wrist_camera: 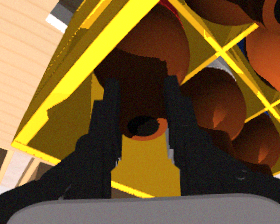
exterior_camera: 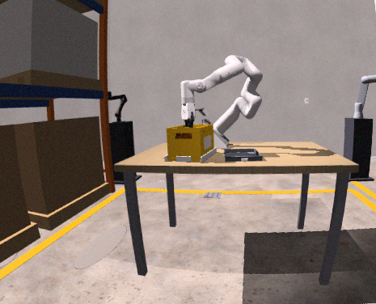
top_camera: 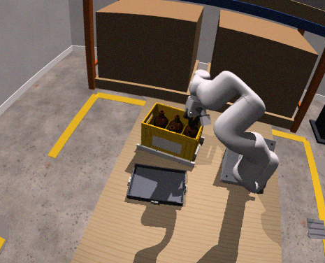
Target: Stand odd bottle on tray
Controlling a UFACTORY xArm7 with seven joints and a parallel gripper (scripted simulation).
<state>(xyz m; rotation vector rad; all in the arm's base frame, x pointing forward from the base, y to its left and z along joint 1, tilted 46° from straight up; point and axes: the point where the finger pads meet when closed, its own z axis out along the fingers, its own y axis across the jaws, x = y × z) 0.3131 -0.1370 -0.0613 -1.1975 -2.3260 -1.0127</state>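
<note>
Right now the yellow crate is 90 mm ahead of my hand, 30 mm to the left of it and 70 mm below it. Round my hand: dark grey tray 100 mm ahead, 310 mm to the left, 150 mm below.
</note>
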